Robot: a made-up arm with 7 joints.
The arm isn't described. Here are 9 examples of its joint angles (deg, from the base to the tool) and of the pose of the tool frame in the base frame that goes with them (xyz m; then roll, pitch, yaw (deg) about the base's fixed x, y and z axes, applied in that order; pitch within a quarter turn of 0, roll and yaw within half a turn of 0).
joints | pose
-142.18 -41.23 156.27 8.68 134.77 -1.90 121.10 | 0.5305 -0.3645 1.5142 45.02 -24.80 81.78
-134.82 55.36 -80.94 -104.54 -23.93 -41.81 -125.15 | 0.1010 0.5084 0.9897 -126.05 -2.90 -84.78
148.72 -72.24 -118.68 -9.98 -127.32 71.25 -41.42 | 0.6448 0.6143 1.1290 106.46 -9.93 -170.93
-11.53 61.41 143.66 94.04 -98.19 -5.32 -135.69 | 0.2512 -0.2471 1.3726 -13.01 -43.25 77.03
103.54 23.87 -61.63 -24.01 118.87 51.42 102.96 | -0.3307 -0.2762 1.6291 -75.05 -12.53 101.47
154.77 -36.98 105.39 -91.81 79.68 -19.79 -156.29 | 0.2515 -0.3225 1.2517 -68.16 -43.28 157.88
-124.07 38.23 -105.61 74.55 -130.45 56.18 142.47 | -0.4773 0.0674 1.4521 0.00 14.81 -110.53
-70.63 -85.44 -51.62 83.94 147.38 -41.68 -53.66 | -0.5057 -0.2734 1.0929 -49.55 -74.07 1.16
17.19 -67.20 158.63 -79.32 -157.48 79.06 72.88 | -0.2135 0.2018 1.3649 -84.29 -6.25 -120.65
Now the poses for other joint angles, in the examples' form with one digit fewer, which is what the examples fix.
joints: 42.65 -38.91 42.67 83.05 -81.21 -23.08 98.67
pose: -0.318 -0.204 1.507 44.6 57.2 -70.2
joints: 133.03 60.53 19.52 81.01 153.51 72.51 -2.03
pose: -0.715 -0.402 0.753 -6.1 -64.5 23.4
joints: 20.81 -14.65 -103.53 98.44 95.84 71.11 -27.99
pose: 0.024 0.494 1.223 -74.8 9.6 -73.9
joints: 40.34 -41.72 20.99 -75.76 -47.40 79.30 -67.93
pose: -0.422 0.598 1.054 -45.7 13.9 -5.0
